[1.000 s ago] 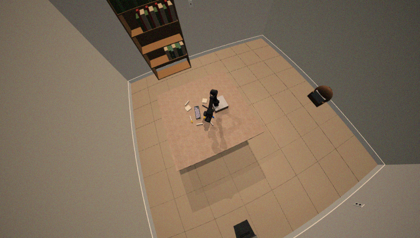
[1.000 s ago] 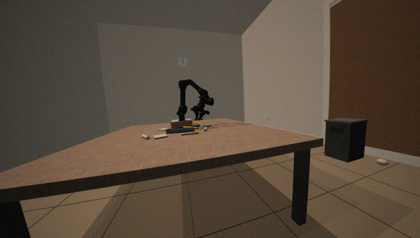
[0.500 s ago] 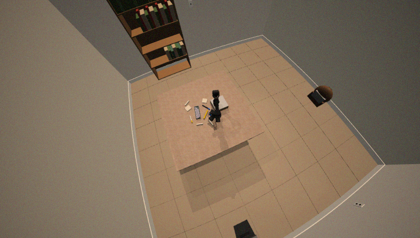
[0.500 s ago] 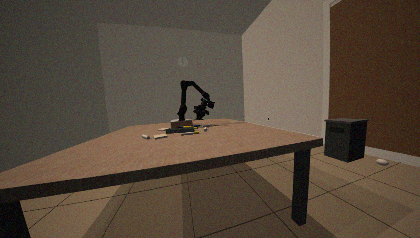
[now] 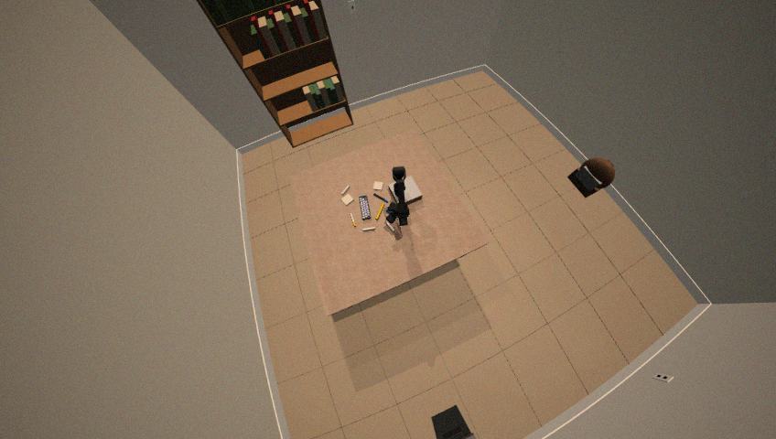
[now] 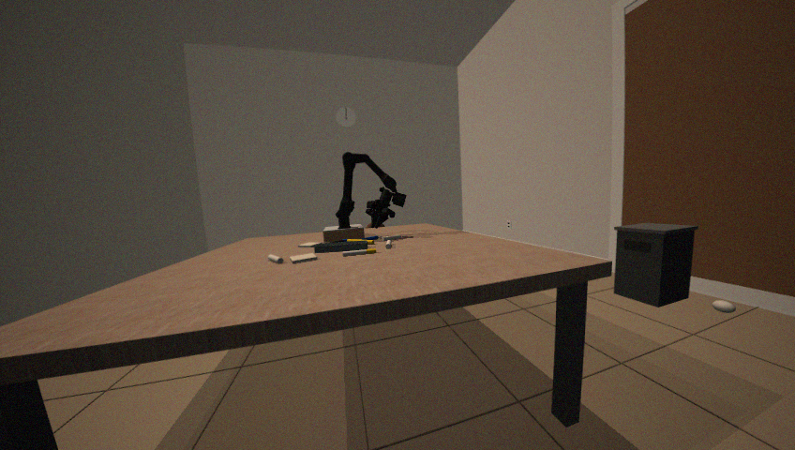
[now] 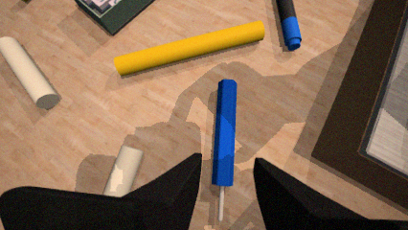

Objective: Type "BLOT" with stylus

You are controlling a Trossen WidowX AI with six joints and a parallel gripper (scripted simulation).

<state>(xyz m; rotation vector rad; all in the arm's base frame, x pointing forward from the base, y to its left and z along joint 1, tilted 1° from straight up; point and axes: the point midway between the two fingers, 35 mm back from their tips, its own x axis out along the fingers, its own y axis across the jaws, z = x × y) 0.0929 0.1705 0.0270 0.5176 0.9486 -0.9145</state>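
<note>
The blue stylus lies 50 mm below my gripper tip. From my gripper tip the other things lie so: yellow pen: 90 mm ahead, 70 mm to the right, 50 mm below; cream pad: 320 mm ahead, 270 mm to the right, 50 mm below.
</note>
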